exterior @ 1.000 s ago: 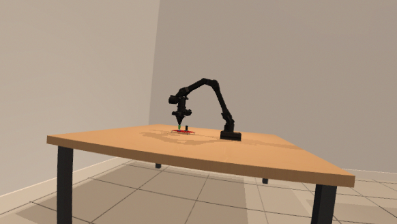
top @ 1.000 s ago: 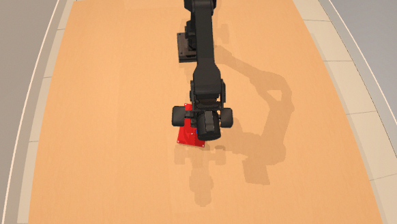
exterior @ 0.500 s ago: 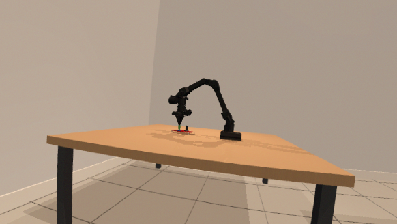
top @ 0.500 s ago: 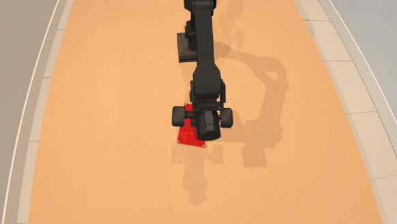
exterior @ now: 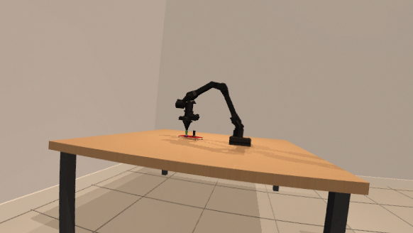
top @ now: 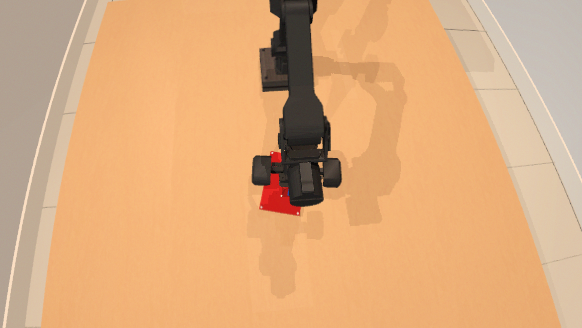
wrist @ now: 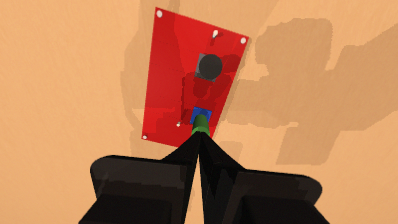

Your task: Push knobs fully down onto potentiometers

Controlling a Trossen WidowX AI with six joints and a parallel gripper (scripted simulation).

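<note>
Right now the black knob is 6 cm behind my gripper tip, 1 cm to the left of it and 2 cm below it. Also, from my gripper tip: green knob 2 cm below.
</note>
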